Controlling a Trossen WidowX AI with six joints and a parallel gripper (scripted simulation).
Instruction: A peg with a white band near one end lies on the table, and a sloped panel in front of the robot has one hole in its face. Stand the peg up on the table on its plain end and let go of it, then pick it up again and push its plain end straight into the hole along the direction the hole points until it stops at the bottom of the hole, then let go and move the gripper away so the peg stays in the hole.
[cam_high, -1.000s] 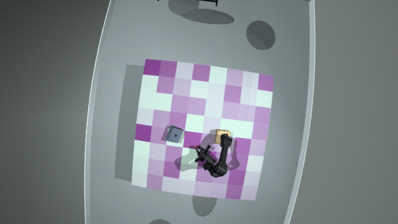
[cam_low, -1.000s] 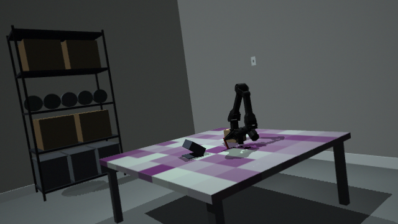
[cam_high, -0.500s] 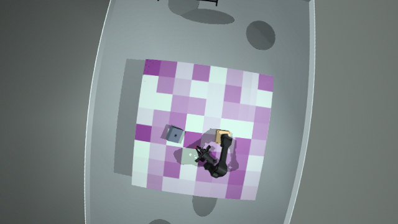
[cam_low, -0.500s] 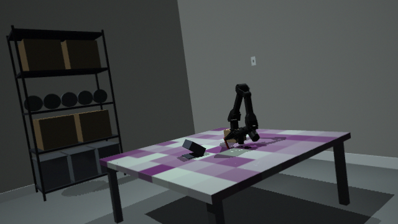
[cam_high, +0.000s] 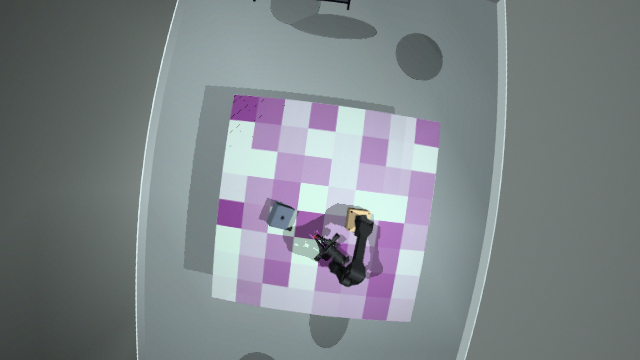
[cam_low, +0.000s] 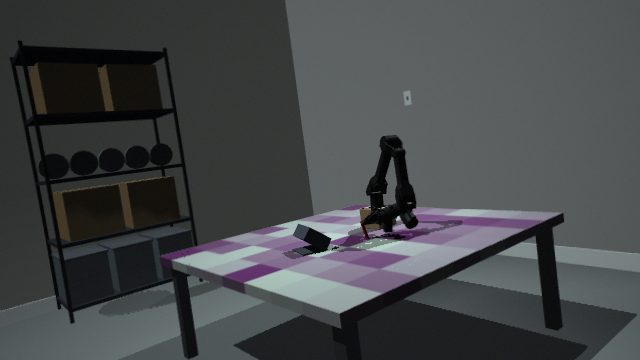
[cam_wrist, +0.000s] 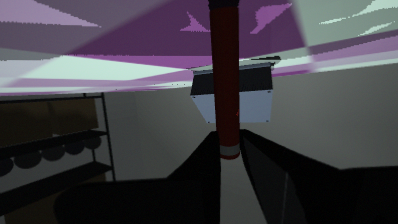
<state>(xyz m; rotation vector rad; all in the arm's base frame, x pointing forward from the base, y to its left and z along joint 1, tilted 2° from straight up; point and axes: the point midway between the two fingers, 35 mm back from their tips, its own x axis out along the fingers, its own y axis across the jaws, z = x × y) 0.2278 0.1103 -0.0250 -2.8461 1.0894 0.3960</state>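
The red peg lies 1 cm below my gripper tip. Also, from my gripper tip: grey sloped panel: 20 cm ahead, 12 cm to the right, 2 cm below.
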